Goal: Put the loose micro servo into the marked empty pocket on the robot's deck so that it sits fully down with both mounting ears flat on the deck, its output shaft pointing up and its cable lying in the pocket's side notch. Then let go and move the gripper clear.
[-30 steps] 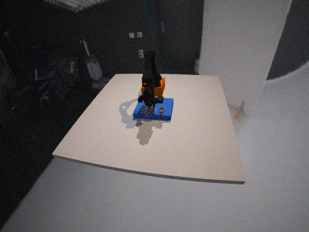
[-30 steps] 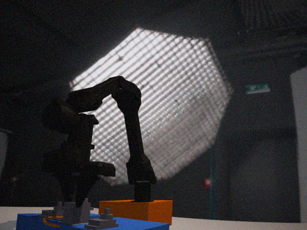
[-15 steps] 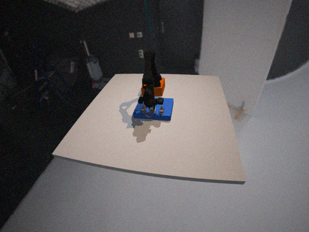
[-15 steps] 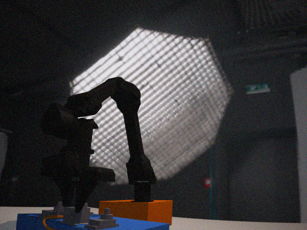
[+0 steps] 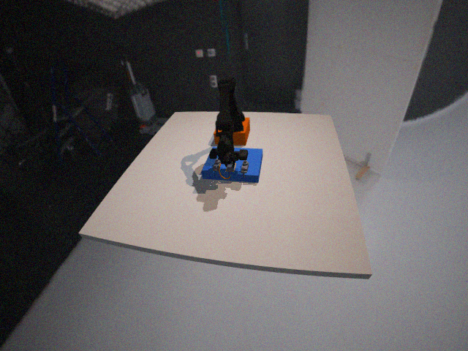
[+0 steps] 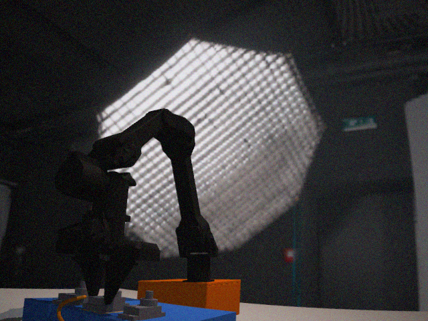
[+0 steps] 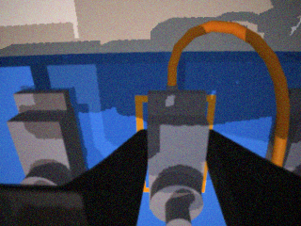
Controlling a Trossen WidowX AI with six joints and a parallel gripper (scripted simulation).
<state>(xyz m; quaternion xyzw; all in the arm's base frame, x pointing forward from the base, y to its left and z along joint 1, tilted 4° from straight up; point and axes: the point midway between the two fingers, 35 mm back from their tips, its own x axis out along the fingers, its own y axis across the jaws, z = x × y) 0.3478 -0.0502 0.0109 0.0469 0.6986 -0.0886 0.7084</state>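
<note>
My gripper tip is now 120 mm past the blue deck, 40 mm above it and 20 mm to the right of it.
</note>
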